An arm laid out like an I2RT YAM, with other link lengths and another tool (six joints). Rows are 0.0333 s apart.
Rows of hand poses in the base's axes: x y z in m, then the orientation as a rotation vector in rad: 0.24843, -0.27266, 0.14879, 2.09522, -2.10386, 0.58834; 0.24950, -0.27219, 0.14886, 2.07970, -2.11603, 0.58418; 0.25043, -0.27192, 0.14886, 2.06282, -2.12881, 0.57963; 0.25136, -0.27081, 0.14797, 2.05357, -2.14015, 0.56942; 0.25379, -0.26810, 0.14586, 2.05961, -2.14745, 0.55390; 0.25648, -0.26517, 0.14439, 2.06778, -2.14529, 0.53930; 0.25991, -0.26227, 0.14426, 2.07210, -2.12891, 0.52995; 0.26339, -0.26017, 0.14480, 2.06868, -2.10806, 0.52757; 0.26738, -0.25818, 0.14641, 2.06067, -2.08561, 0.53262; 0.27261, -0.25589, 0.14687, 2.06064, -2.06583, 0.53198; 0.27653, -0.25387, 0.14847, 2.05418, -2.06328, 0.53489
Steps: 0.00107, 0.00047, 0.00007, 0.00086, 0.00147, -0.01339; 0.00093, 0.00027, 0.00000, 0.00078, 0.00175, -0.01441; 0.00093, 0.00111, -0.00089, 0.00566, 0.00313, -0.00986; 0.00243, 0.00271, -0.00211, 0.01257, 0.00305, 0.00009; 0.00269, 0.00293, -0.00147, 0.00779, 0.00665, 0.00448; 0.00343, 0.00290, -0.00013, -0.00414, 0.01235, 0.00730; 0.00348, 0.00210, 0.00054, -0.01295, 0.01335, 0.00486; 0.00399, 0.00199, 0.00161, -0.01877, 0.01144, 0.00340; 0.00523, 0.00229, 0.00046, -0.01119, 0.01060, 0.00675; 0.00392, 0.00202, 0.00160, -0.00580, 0.00178, -0.00263
